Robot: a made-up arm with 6 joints.
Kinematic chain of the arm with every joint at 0, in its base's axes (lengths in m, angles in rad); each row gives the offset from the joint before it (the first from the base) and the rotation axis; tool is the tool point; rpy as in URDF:
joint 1: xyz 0 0 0.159 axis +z
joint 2: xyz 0 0 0 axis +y
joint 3: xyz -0.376 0 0.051 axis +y
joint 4: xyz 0.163 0 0.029 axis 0.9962 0 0.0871
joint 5: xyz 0 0 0 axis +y
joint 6: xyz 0.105 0 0.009 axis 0.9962 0 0.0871
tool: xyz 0 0 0 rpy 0 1.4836 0
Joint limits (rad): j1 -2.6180..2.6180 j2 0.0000..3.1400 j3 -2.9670..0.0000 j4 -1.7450..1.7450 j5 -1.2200..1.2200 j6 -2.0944..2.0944
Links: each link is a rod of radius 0.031 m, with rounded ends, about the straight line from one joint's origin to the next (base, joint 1, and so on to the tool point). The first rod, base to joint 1, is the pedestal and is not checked.
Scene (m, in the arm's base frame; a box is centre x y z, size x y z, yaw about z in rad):
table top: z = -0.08
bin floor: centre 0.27 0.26 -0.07 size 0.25 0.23 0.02 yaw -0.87
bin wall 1: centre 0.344 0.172 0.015 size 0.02 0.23 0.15 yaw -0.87
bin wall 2: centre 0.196 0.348 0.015 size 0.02 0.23 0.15 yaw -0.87
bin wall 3: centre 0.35 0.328 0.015 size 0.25 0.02 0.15 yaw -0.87
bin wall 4: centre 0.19 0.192 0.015 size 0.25 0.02 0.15 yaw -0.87
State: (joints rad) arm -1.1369 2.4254 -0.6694 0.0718 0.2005 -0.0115
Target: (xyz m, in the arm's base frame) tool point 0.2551 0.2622 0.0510
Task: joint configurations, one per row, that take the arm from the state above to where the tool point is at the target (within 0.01 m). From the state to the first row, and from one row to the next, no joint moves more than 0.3 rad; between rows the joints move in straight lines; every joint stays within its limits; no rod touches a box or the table.
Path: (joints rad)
1: -0.8667 2.2852 -0.7098 0.1451 0.2910 -0.0118
2: -0.5966 2.1449 -0.7502 0.2184 0.3815 -0.0122
3: -0.3264 2.0047 -0.7906 0.2917 0.4720 -0.0125
4: -0.0563 1.8645 -0.8310 0.3650 0.5625 -0.0128
5: 0.2139 1.7242 -0.8714 0.4383 0.6530 -0.0132
6: 0.4068 2.0064 -0.9133 0.3444 0.4844 -0.0126
7: 0.5996 2.2886 -0.9551 0.2504 0.3159 -0.0121
8: 0.7925 2.5708 -0.9970 0.1565 0.1474 -0.0115

